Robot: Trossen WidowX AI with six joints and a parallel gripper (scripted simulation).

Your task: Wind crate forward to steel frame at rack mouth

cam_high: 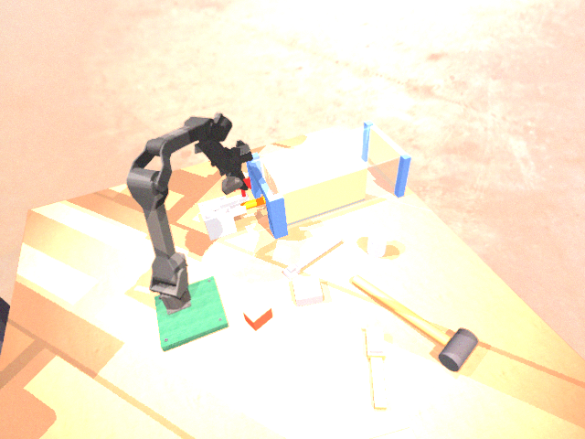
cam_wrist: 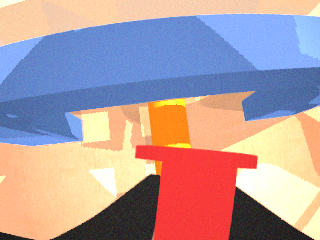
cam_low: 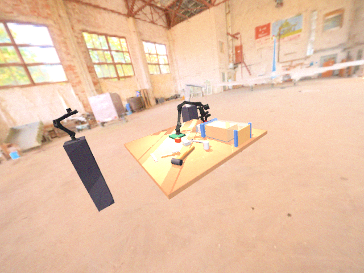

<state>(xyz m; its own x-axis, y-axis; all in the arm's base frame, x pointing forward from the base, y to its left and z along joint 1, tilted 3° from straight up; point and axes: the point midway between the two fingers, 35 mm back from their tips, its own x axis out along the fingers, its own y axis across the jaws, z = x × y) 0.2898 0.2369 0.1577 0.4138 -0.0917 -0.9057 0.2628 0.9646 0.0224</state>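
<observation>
The white crank handle lies 50 mm behind my gripper tip and 30 mm below it. Also, from my gripper tip: blue steel frame 40 mm ahead, 30 mm below; hand winch 130 mm behind, 100 mm below; red grip 10 mm behind.
</observation>
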